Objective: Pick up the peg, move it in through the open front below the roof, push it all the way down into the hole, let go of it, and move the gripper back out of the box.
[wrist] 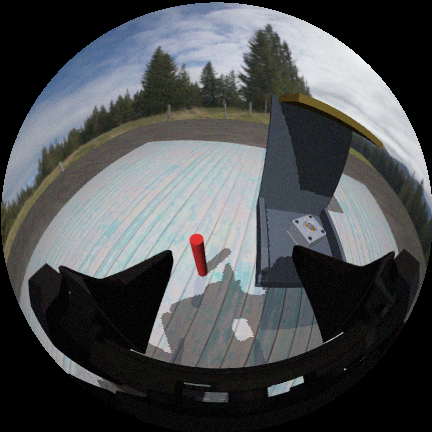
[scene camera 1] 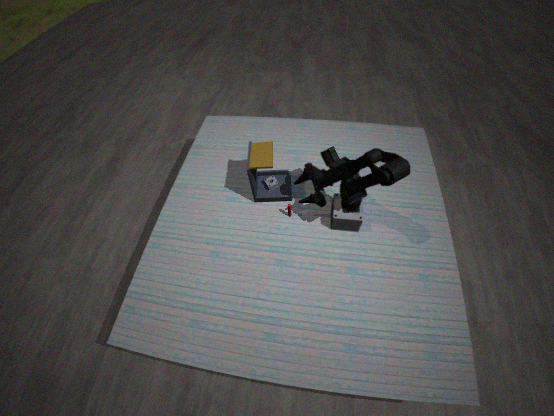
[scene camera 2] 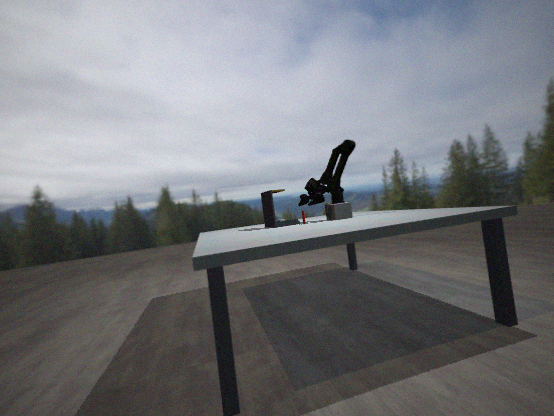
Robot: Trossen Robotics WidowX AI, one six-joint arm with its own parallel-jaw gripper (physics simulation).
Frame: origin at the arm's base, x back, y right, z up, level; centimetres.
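Seen in the pictures: gripper, fingertip midpoint: (wrist: 234, 255) (scene camera 1: 296, 192) (scene camera 2: 303, 205); arm's base, link origin: (scene camera 1: 350, 205) (scene camera 2: 338, 202).
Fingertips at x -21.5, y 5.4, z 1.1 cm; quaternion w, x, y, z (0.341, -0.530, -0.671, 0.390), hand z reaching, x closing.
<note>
Offsets run from my fingertips to a thing's middle. "pt": to the spot under its first point. Level surfaces: height alone.
The red peg {dx -2.9, dy -4.0, dz -7.0 cm} (scene camera 1: 289, 210) (scene camera 2: 303, 217) (wrist: 199, 256) stands upright on the table, beside the box and apart from it. The dark grey box {dx -10.9, dy +11.2, dz +0.2 cm} (scene camera 1: 273, 200) (scene camera 2: 268, 210) (wrist: 263, 240) has a tall back wall, low sides and a yellow roof {pt dx -13.9, dy +10.9, dz +11.4 cm} (scene camera 1: 261, 154) (wrist: 330, 112). Inside it, a light block with the hole {dx -11.6, dy +12.2, dz -8.5 cm} (scene camera 1: 271, 182) (wrist: 310, 227) sits on the floor, turned at an angle. My gripper (scene camera 1: 297, 192) (wrist: 234, 255) is open and empty. It hangs above the table, with the peg beyond the fingertips, left of the middle between them in the wrist view. The right finger covers part of the box there.
The arm's base (scene camera 1: 347, 220) (scene camera 2: 340, 211) stands on the table {dz -11.0 cm} (scene camera 1: 300, 300) (scene camera 2: 350, 227), to the right of the peg in scene camera 1. The box's low front corner lies close to the peg. Shadows of the arm and box fall on the table.
</note>
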